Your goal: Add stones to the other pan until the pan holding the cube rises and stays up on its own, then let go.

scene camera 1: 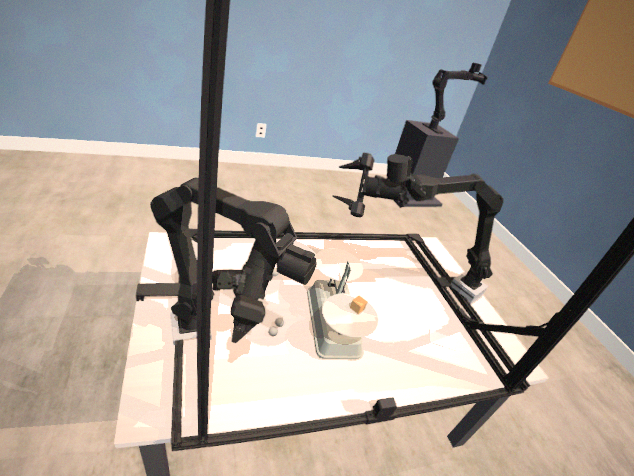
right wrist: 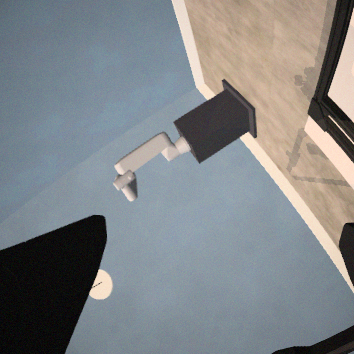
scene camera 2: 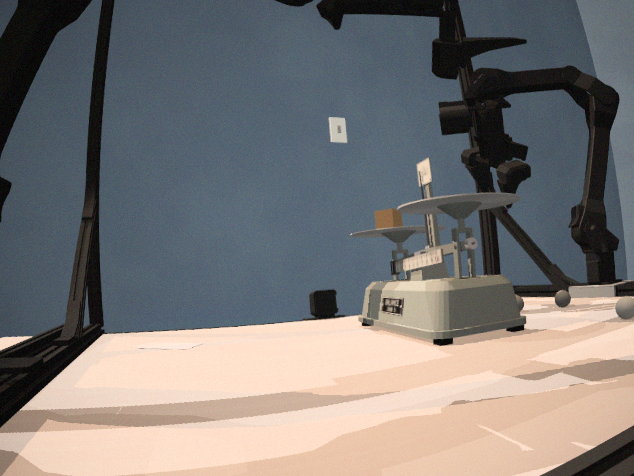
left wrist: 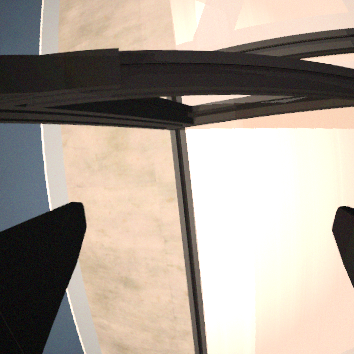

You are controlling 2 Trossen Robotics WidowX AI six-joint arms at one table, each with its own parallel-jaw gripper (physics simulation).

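Frame: origin at the left arm's base, x ahead, y left, z up, level; centimetres.
Seen in the pictures: left gripper, between the fingertips: [scene camera 1: 234, 332] [left wrist: 215, 218]; right gripper, between the fingertips: [scene camera 1: 335, 181] [right wrist: 230, 233]; left arm's base, origin of its link: [scene camera 1: 190, 323] [scene camera 2: 601, 283]; right arm's base, origin of its link: [scene camera 1: 471, 282].
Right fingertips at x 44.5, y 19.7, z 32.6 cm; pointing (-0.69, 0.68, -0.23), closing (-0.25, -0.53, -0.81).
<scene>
Pixels of each thing's middle, then the offset from my right fingertips to it. "*": a spot on its surface instead.
- grey balance scale, middle of its body: [scene camera 2: 427, 243] [scene camera 1: 341, 295] dx -3.3, dy -25.4, dz -23.1 cm
- orange cube, middle of its body: [scene camera 2: 388, 220] [scene camera 1: 358, 304] dx -2.9, dy -33.2, dz -18.9 cm
- small black box, a spot on its surface: [scene camera 2: 324, 302] * dx -2.4, dy -54.8, dz -31.6 cm
A grey balance scale [scene camera 1: 339, 349] [scene camera 2: 443, 307] stands mid-table. An orange cube [scene camera 1: 359, 304] [scene camera 2: 388, 218] sits on one pan [scene camera 1: 343, 323] [scene camera 2: 386, 232], which hangs low. The other pan [scene camera 2: 457, 200] is empty and sits higher; in scene camera 1 my left arm mostly hides it. Two grey stones [scene camera 1: 279, 322] [scene camera 1: 273, 331] lie on the table left of the scale. My left gripper [scene camera 1: 239, 336] [left wrist: 215, 218] is open and empty, pointing down just left of the stones. My right gripper [scene camera 1: 338, 181] [right wrist: 230, 233] is open and empty, high above the table's back.
A black frame runs round the table, with a tall post [scene camera 1: 208, 189] at the front left and a small black box [scene camera 1: 385, 408] [scene camera 2: 324, 302] on the front rail. A dark pedestal [scene camera 1: 426, 146] [right wrist: 214, 126] with a small arm stands behind the table.
</scene>
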